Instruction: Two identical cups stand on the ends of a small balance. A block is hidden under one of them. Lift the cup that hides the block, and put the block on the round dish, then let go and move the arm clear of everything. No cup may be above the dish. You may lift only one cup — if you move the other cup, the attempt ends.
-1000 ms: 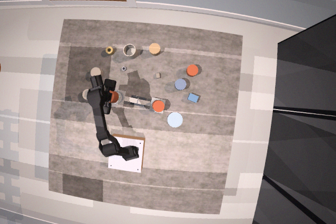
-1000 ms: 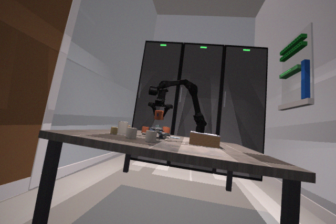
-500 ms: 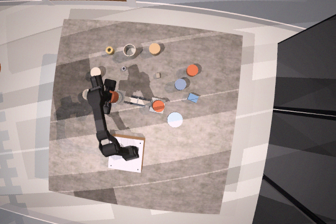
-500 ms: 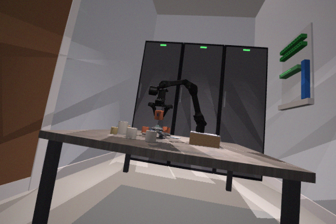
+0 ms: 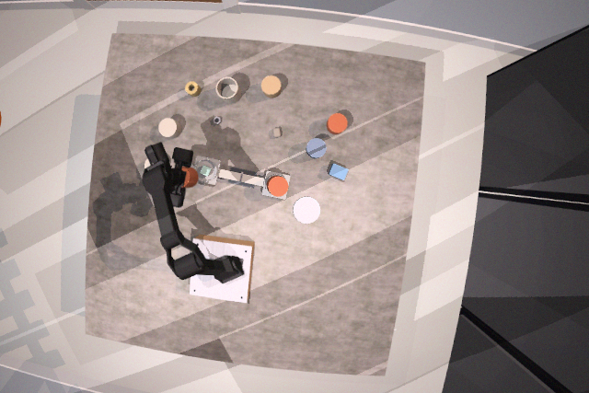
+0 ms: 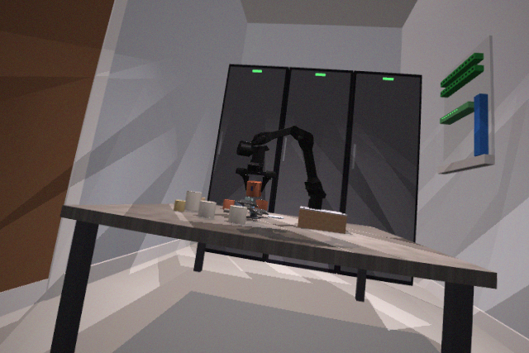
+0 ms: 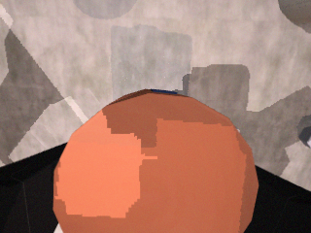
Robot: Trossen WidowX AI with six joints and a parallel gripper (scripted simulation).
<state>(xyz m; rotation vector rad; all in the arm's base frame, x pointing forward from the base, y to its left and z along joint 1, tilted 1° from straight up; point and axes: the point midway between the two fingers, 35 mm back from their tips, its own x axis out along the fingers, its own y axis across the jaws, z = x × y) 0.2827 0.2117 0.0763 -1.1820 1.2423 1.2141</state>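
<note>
The round pale blue dish is 430 mm to the right of my gripper tip, 130 mm below it and 40 mm behind it. Round my gripper tip: balance beam (170 mm to the right, 100 mm below, 30 mm ahead); then tape ring (320 mm ahead, 110 mm below, 80 mm to the left); then small nut (220 mm ahead, 130 mm below, 40 mm to the right).
</note>
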